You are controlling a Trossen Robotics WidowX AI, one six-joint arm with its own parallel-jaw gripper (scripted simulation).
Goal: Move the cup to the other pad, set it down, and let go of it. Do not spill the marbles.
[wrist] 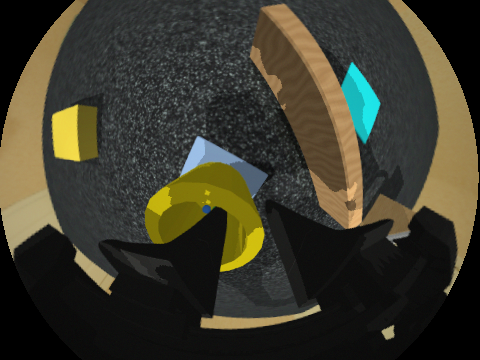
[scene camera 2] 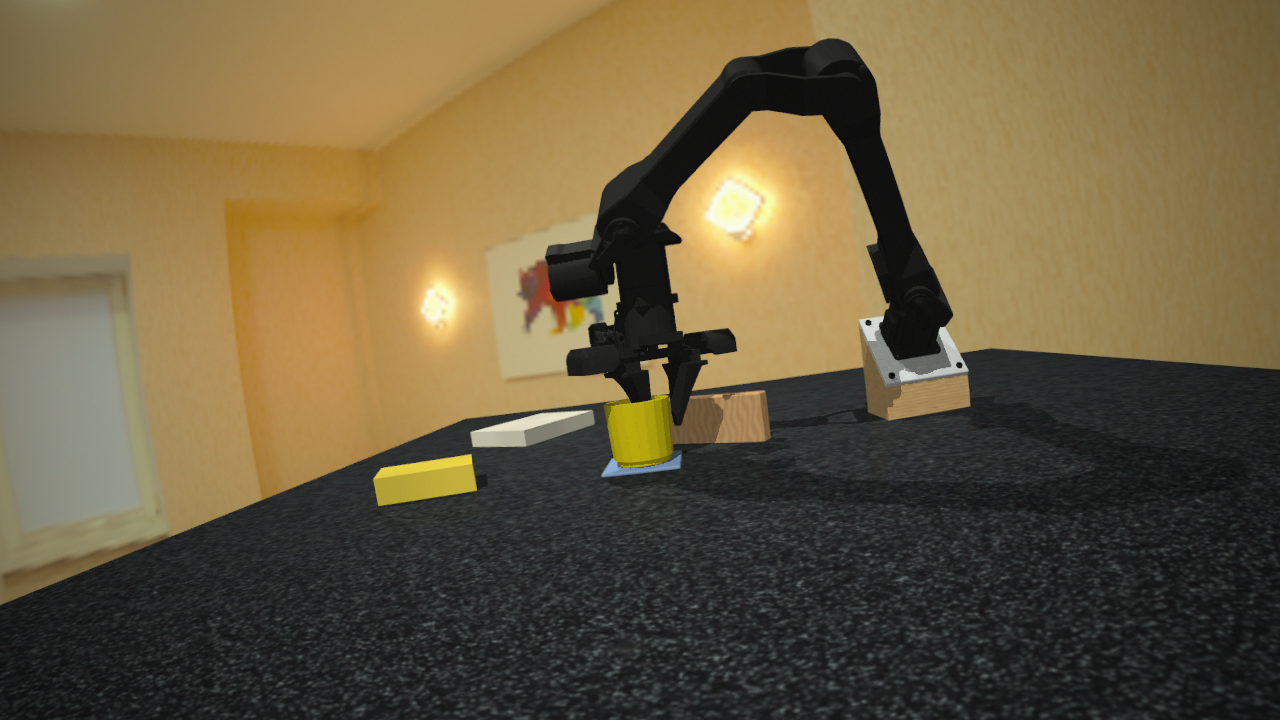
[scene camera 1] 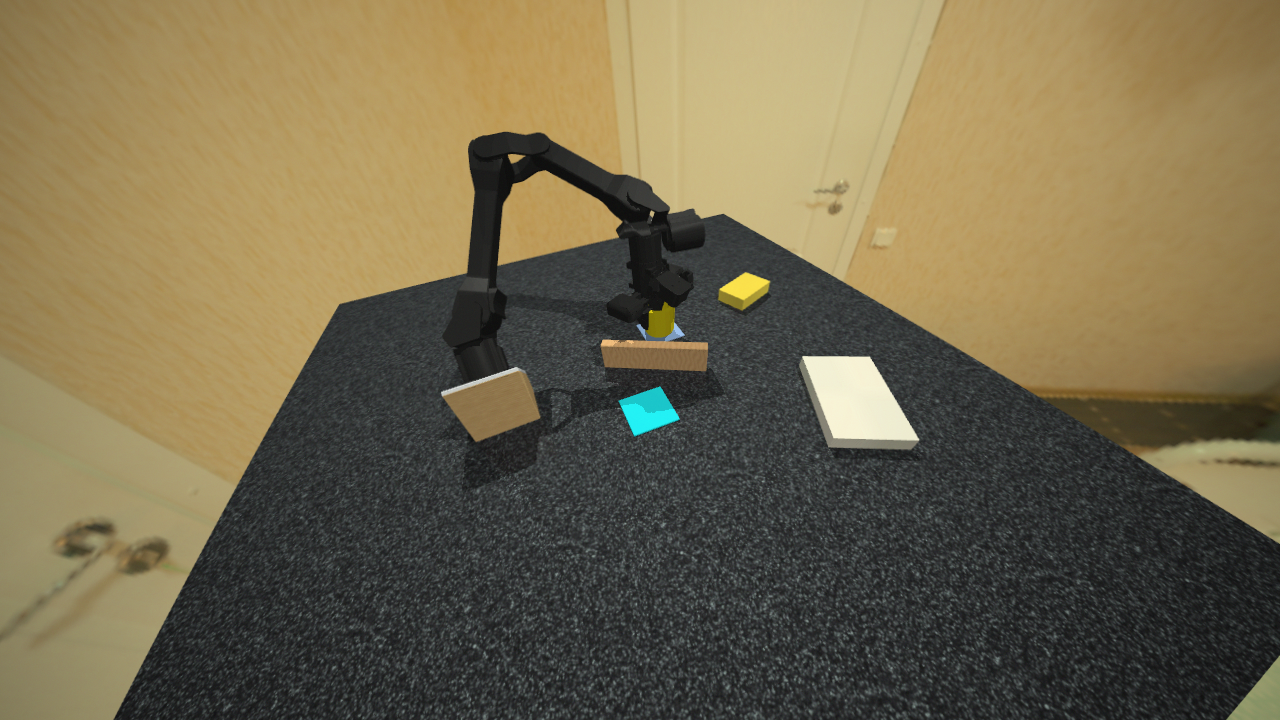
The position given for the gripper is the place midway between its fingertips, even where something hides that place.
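There's a yellow cup (scene camera 2: 640, 433), (wrist: 174, 209), (scene camera 1: 661, 323), and you've also got the gripper (scene camera 2: 663, 428), (wrist: 246, 205), (scene camera 1: 650, 325). A wooden block is there too, and that block is at (scene camera 2: 743, 417), (wrist: 292, 63) and (scene camera 1: 691, 356). As for a cyan pad (scene camera 1: 649, 410), that's part of the scene as well.
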